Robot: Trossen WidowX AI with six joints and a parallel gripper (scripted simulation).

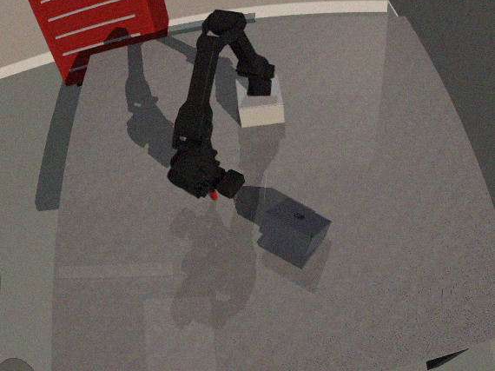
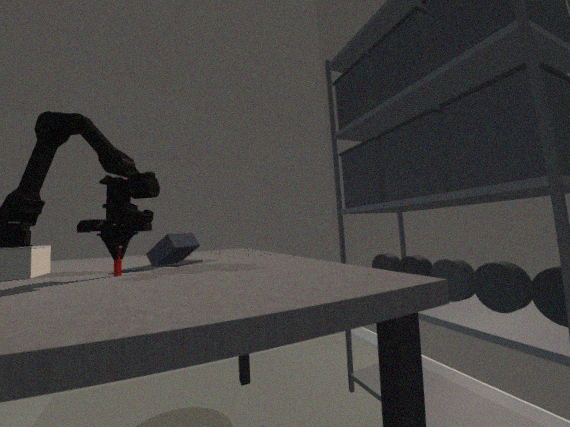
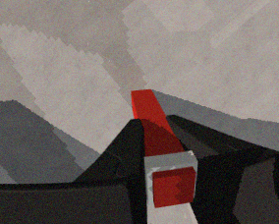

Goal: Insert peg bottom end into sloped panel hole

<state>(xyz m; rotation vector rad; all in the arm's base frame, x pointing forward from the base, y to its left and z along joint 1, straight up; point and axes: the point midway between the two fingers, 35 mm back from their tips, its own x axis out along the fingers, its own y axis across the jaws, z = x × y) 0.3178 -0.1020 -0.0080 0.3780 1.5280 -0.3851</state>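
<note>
The sloped panel is 10 cm ahead of my gripper tip, 22 cm to the left of it and 1 cm above it. Round my gripper tip: red square peg (2 cm above).
</note>
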